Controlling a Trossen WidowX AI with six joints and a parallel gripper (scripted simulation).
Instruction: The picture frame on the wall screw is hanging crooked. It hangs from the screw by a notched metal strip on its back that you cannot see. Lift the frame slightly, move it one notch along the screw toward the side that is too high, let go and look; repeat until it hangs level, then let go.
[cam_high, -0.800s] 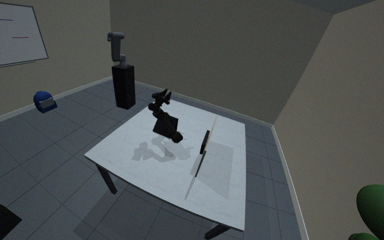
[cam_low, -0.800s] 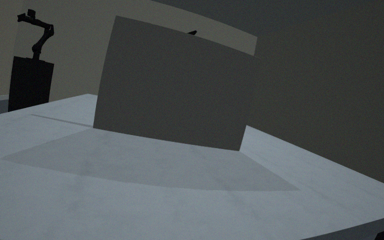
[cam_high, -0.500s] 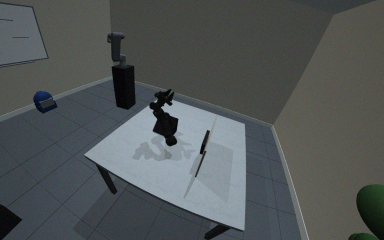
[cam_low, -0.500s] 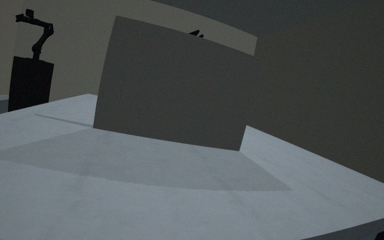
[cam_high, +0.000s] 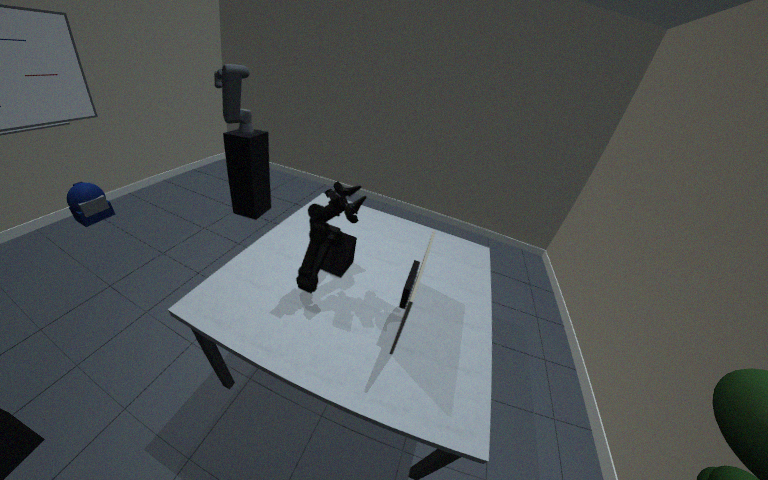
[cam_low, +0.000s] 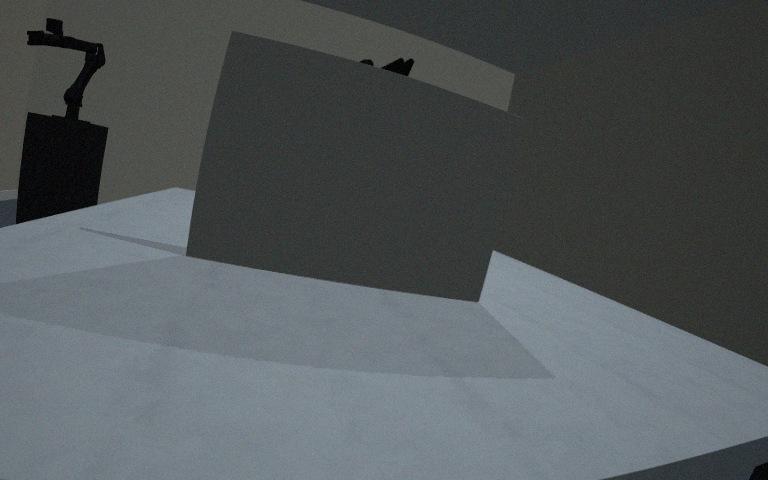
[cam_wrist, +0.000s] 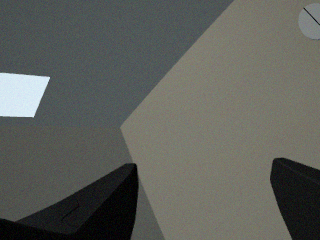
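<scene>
Right now my gripper tip is 29 cm short of the picture frame, 29 cm above it and 14 cm to the left of it. Round my gripper tip: wall panel: 30 cm below, 30 cm ahead, 14 cm to the right.
</scene>
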